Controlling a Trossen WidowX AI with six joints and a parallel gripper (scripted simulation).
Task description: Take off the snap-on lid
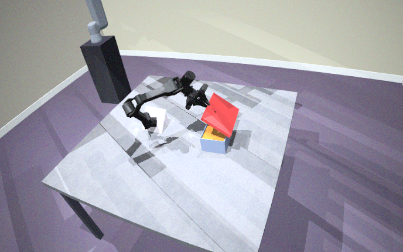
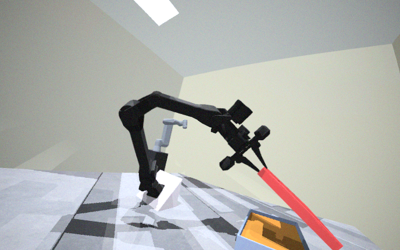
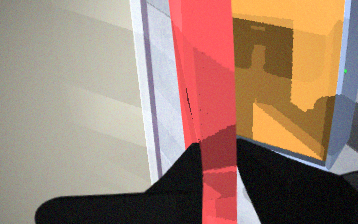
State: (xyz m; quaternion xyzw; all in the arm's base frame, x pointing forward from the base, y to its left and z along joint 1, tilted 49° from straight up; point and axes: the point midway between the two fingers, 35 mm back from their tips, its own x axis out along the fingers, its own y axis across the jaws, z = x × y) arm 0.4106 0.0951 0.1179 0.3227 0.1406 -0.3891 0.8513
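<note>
Now: gripper tip 7 cm short of the red lid and 5 cm above it. Also, from my gripper tip: pale blue storage box (19 cm below, 4 cm ahead, 2 cm to the right).
</note>
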